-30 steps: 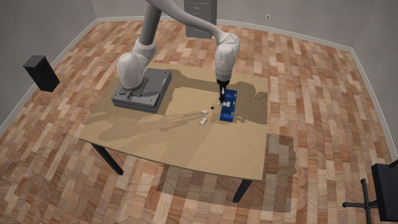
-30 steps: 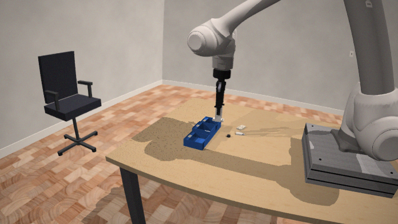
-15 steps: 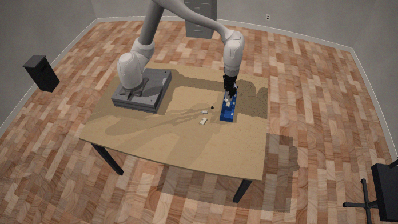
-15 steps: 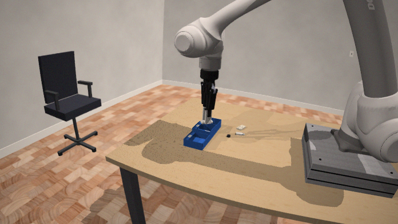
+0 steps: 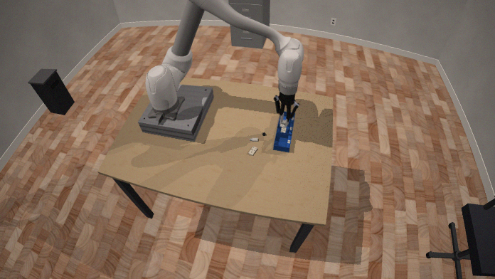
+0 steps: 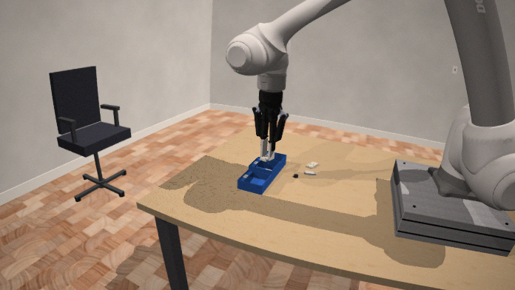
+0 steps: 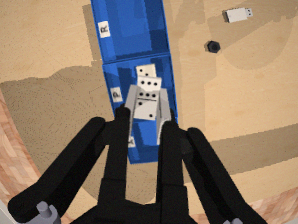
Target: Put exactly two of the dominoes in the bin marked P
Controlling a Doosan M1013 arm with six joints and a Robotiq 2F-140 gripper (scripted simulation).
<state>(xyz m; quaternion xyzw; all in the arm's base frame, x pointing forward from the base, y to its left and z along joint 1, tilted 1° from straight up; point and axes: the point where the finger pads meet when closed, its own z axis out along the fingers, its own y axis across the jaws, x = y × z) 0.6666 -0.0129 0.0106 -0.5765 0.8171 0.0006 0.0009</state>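
Now: hand 80 mm above the blue bin block and 10 mm short of it. Also, from my hand: white usb stick (150 mm behind, 100 mm below, 80 mm to the right); then small black nut (100 mm below, 100 mm behind, 30 mm to the right); then domino (90 mm below).
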